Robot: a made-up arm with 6 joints.
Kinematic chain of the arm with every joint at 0, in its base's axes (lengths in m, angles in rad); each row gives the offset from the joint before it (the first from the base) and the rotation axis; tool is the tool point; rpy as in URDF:
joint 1: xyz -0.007 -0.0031 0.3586 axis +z
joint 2: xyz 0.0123 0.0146 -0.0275 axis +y
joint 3: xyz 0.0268 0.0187 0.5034 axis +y
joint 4: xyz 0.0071 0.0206 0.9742 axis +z
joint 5: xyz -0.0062 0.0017 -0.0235 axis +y
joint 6: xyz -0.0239 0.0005 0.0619 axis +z
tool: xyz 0.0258 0.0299 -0.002 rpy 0 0 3.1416
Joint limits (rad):
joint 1: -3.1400..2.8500
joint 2: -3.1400..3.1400
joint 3: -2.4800..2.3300
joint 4: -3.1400..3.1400
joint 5: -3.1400..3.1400
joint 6: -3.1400..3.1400
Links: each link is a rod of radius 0.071 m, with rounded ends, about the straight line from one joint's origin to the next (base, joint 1, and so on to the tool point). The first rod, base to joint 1, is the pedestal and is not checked.
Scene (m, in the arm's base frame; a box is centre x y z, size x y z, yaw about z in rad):
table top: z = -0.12
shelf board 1: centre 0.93 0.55 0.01 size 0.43 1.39 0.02 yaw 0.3
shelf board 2: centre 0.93 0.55 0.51 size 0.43 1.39 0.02 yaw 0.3
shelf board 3: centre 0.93 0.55 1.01 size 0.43 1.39 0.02 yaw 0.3
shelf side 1: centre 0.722 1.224 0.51 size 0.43 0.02 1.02 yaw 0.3
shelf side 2: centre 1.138 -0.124 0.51 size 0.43 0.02 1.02 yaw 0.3
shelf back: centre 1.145 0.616 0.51 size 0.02 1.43 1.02 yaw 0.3
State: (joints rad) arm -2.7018 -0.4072 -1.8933 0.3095 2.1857 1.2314
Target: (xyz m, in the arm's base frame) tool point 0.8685 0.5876 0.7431
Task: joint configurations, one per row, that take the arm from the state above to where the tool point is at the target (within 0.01 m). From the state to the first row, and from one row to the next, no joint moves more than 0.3 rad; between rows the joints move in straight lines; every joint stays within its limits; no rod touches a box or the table.
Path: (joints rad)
1: -2.6669 -0.1452 -2.1773 0.3177 2.2859 1.1896
2: -2.6320 0.1169 -2.4613 0.3258 2.3860 1.1478
3: -2.4522 0.2284 -2.2465 0.3047 2.3502 1.1689
4: -2.2723 0.3399 -2.0317 0.2836 2.3145 1.1899
5: -2.3305 0.1367 -1.8381 0.2801 2.2564 1.2145
6: -2.3886 -0.0666 -1.6445 0.2767 2.1984 1.2391
7: -2.4467 -0.2698 -1.4510 0.2732 2.1403 1.2637

